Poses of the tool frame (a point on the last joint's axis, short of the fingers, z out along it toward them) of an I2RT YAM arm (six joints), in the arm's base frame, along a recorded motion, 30 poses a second.
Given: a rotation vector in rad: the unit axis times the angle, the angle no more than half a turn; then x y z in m.
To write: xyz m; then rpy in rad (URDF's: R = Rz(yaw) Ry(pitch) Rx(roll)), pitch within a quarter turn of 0, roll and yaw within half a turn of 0. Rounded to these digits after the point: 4 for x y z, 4 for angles.
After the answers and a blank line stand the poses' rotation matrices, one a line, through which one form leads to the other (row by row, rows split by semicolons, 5 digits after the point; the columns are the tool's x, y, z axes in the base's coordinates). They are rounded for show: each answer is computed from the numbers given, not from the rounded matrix.
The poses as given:
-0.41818 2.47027 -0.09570 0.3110 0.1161 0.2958
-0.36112 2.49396 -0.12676 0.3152 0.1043 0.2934
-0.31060 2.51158 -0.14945 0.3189 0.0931 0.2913
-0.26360 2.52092 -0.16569 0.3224 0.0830 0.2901
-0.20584 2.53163 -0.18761 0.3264 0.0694 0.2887
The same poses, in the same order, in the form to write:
0.3110 0.1161 0.2958 -2.9368 0.6095 -2.7416
0.3152 0.1043 0.2934 -2.9311 0.5944 -2.7893
0.3189 0.0931 0.2913 -2.9287 0.5842 -2.8313
0.3224 0.0830 0.2901 -2.9284 0.5815 -2.8692
0.3264 0.0694 0.2887 -2.9261 0.5776 -2.9151

-0.75523 -0.27407 0.59541; -0.31931 0.94714 0.03095; -0.57242 -0.16675 -0.80283
-0.77761 -0.22760 0.58610; -0.28586 0.95825 -0.00714; -0.56001 -0.17309 -0.81020
-0.79432 -0.18751 0.57784; -0.25472 0.96632 -0.03656; -0.55152 -0.17623 -0.81533
-0.80483 -0.15100 0.57398; -0.22482 0.97259 -0.05939; -0.54928 -0.17684 -0.81671
-0.81638 -0.10561 0.56778; -0.18815 0.97814 -0.08859; -0.54601 -0.17915 -0.81840

